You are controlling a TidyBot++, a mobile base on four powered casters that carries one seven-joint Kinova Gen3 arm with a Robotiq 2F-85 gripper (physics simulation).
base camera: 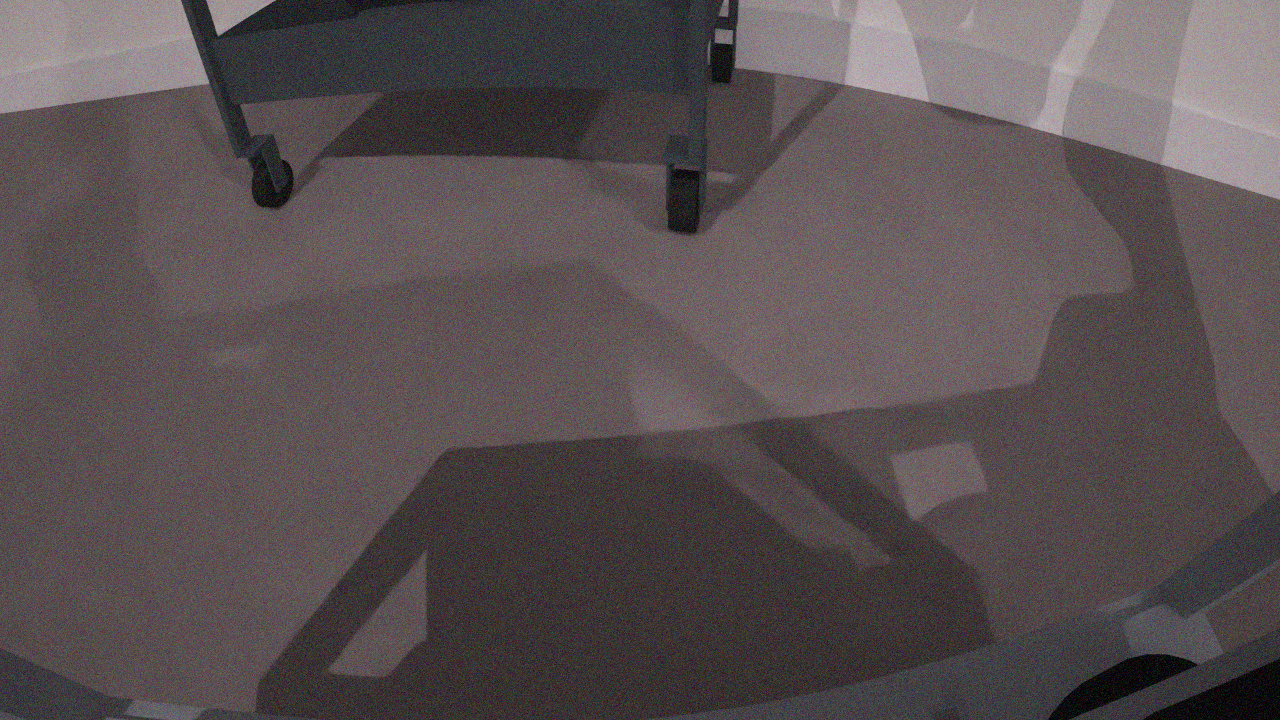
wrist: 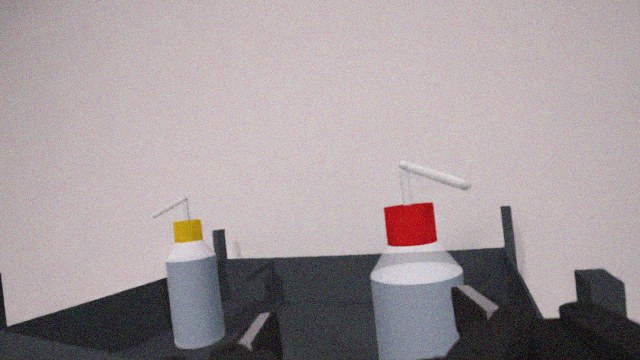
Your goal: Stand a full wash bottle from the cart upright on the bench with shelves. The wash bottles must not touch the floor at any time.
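A wash bottle with a red cap (wrist: 417,310) stands upright on the dark cart (base camera: 465,53) (wrist: 327,280), filled to its shoulder; its white spout points right. A second wash bottle with a yellow cap (wrist: 195,302) stands upright farther back at the left, also filled to its shoulder, spout pointing left. My gripper (wrist: 365,321) is open and empty. In the wrist view the red-capped bottle lies in line with the gap between its fingers, nearer the right finger, which overlaps the bottle's right edge. The bottle's base is out of view. The bench with shelves does not show.
The cart's raised rim and corner posts show around the bottles, with a pale wall behind. A dark block (wrist: 600,290) shows at the right of the wrist view. In the base view the cart's front casters (base camera: 272,182) (base camera: 683,198) stand on the floor, which carries broad shadows.
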